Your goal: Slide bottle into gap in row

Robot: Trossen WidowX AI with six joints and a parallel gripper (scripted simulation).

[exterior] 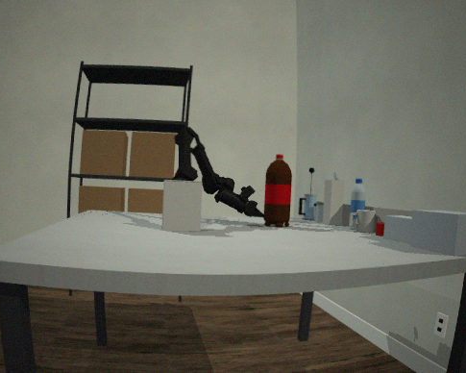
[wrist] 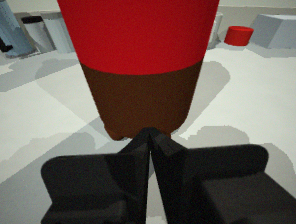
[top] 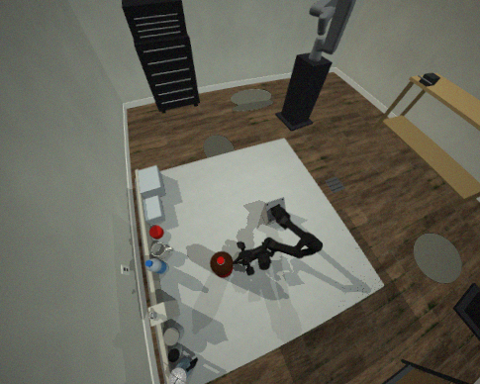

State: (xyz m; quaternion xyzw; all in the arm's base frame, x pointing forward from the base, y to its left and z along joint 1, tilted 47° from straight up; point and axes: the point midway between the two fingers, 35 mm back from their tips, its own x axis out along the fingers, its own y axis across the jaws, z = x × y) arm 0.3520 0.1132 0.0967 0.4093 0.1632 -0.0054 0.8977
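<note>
Right now the brown cola bottle is 90 mm ahead of my hand, 10 mm to the right of it and 100 mm above it. Round my hand: french press 430 mm ahead, 320 mm to the left, 80 mm above; water bottle 400 mm ahead, 170 mm to the right, 50 mm above.
</note>
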